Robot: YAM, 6 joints.
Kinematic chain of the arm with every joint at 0, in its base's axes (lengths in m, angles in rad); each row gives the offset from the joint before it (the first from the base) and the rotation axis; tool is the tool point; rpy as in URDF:
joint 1: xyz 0 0 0.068 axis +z
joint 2: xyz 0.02 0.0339 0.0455 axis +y
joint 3: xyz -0.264 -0.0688 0 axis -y
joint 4: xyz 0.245 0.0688 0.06 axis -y
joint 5: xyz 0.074 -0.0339 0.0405 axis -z
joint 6: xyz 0.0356 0 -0.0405 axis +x
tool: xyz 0 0 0 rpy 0 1.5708 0
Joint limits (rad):
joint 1: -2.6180..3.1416
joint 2: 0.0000..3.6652
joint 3: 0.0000..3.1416
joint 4: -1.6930..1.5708
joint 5: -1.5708..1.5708
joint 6: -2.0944..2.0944
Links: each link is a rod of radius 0.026 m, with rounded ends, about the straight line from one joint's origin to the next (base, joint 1, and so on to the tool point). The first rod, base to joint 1, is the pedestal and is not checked.
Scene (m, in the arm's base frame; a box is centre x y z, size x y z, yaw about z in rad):
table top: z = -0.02
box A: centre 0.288 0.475 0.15 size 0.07 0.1 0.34 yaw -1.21
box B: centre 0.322 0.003 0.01 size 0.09 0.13 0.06 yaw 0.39
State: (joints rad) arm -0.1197 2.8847 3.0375 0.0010 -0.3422 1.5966
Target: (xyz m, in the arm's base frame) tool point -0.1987 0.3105 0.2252
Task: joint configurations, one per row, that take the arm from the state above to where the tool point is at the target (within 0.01 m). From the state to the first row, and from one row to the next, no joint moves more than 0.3 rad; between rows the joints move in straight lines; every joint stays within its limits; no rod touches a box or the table.
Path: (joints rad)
1: 0.1228 2.7459 2.9203 -0.0925 -0.3729 1.5643
2: 0.3652 2.6070 2.8030 -0.1861 -0.4035 1.5320
3: 0.6077 2.4682 2.6858 -0.2796 -0.4342 1.4996
4: 0.8501 2.3294 2.5686 -0.3731 -0.4649 1.4673
5: 1.0926 2.1906 2.4513 -0.4666 -0.4955 1.4350
6: 1.3423 2.1171 2.2182 -0.6151 -0.5037 1.4754
7: 1.5920 2.0435 1.9851 -0.7635 -0.5119 1.5158
8: 1.8417 1.9700 1.7519 -0.9119 -0.5201 1.5562
9: 2.0914 1.8965 1.5188 -1.0603 -0.5282 1.5966

